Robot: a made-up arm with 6 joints.
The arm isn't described. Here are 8 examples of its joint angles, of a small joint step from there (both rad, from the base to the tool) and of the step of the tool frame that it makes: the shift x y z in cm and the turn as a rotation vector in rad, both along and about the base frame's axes.
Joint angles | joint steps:
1: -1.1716 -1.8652 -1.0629 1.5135 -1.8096 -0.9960 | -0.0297 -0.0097 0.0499 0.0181 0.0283 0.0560
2: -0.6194 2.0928 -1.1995 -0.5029 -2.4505 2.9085 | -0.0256 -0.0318 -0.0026 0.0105 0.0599 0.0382
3: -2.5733 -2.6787 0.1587 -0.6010 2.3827 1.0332 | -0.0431 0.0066 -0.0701 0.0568 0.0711 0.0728
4: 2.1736 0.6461 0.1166 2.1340 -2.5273 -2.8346 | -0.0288 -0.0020 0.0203 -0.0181 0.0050 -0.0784
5: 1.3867 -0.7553 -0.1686 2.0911 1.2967 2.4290 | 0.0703 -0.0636 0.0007 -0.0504 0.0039 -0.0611
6: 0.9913 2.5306 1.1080 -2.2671 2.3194 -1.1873 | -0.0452 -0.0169 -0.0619 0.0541 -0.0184 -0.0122
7: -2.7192 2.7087 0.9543 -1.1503 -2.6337 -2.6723 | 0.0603 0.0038 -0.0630 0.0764 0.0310 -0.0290
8: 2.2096 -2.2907 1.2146 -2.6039 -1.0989 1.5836 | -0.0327 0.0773 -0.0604 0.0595 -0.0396 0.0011
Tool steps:
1: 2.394 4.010 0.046 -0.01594 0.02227 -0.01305
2: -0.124 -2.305 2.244 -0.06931 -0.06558 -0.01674
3: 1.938 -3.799 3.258 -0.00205 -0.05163 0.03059
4: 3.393 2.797 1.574 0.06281 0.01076 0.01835
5: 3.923 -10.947 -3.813 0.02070 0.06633 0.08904
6: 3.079 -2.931 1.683 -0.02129 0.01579 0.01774
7: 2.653 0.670 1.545 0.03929 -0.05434 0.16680
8: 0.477 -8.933 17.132 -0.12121 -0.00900 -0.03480
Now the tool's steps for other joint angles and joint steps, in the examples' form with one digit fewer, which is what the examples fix.
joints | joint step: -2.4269 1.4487 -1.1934 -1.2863 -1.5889 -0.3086 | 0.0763 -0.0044 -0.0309 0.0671 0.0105 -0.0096
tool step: 3.35 -4.04 1.78 -0.0169 -0.0601 0.1192
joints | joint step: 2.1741 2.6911 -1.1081 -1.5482 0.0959 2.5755 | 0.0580 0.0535 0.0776 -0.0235 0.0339 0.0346
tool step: 3.19 -7.71 -3.92 -0.0006 0.0356 0.0786
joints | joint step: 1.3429 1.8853 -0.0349 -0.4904 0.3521 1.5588 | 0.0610 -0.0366 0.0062 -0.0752 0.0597 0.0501
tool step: -6.60 4.83 4.25 0.0729 -0.0686 0.0487
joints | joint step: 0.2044 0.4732 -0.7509 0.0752 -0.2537 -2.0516 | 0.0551 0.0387 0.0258 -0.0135 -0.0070 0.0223
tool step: 3.78 5.80 -2.95 -0.0025 0.0202 0.0644
